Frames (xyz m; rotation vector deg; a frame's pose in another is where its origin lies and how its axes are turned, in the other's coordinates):
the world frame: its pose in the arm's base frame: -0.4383 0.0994 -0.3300 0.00 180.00 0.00
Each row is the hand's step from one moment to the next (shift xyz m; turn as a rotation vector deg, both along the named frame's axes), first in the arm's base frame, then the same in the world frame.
Working: the arm's base frame: its pose in the world frame: -0.4383 -0.0994 -0.3300 0.00 180.00 0.00

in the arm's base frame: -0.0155 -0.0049 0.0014 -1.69 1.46 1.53
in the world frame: 0.0155 -0.0049 -0.0014 1.69 1.46 -1.53
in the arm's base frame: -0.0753 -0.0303 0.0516 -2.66 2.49 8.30
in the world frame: 0.0753 -0.0303 -0.0516 2.66 2.49 -8.30
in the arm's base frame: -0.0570 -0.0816 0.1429 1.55 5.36 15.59
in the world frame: 0.0570 -0.0816 -0.1429 -1.55 5.36 -15.59
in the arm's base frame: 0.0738 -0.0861 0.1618 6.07 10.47 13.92
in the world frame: -0.0738 -0.0861 -0.1618 -6.07 10.47 -13.92
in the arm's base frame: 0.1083 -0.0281 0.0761 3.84 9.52 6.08
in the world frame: -0.1083 -0.0281 -0.0761 -3.84 9.52 -6.08
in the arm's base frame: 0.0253 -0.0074 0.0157 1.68 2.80 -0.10
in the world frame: -0.0253 -0.0074 -0.0157 -1.68 2.80 0.10
